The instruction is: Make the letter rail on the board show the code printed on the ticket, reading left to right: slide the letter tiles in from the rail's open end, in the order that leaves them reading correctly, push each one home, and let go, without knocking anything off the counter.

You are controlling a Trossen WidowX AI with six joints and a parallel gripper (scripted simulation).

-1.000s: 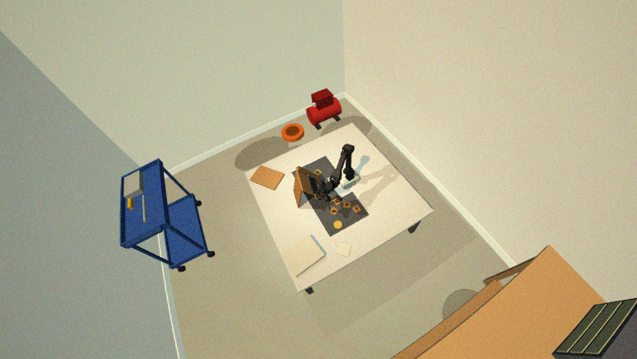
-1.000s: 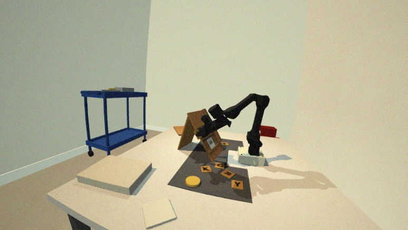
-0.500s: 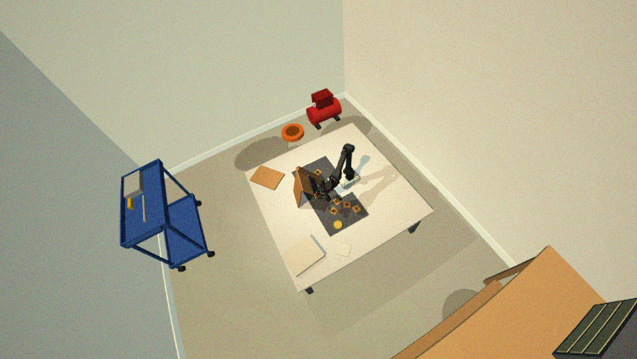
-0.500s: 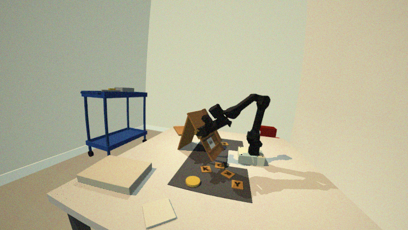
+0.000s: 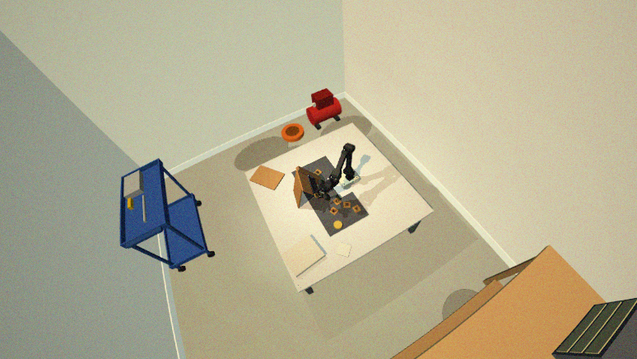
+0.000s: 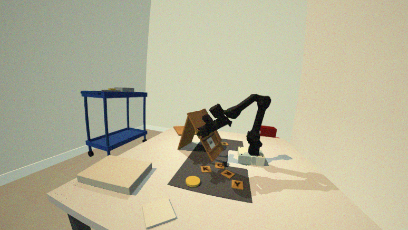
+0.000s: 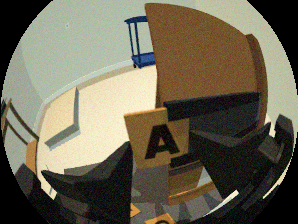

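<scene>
My gripper tip is 80 mm past the white ticket, 80 mm to the left of it and 80 mm above it. Round my gripper tip: pale pad (80 mm ahead, 450 mm to the left, 170 mm below); yellow disc (10 mm behind, 260 mm to the left, 160 mm below); dark mat (180 mm behind, 60 mm to the right, 170 mm below).
</scene>
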